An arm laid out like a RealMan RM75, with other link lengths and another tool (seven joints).
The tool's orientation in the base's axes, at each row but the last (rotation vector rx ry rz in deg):
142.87 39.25 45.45
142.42 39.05 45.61
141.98 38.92 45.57
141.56 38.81 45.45
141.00 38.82 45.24
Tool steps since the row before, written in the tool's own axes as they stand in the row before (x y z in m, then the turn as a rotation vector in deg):
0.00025 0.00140 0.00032 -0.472 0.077 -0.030
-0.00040 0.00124 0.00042 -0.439 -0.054 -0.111
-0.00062 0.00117 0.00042 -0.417 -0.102 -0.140
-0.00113 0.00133 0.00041 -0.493 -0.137 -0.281
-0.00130 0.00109 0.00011 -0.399 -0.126 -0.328
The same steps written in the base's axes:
0.00083 -0.00103 0.00061 -0.331 -0.322 -0.129
0.00037 -0.00130 0.00019 -0.399 -0.180 -0.127
0.00019 -0.00137 0.00008 -0.417 -0.122 -0.123
-0.00014 -0.00179 -0.00002 -0.571 -0.101 -0.070
-0.00052 -0.00162 0.00001 -0.530 -0.042 0.008

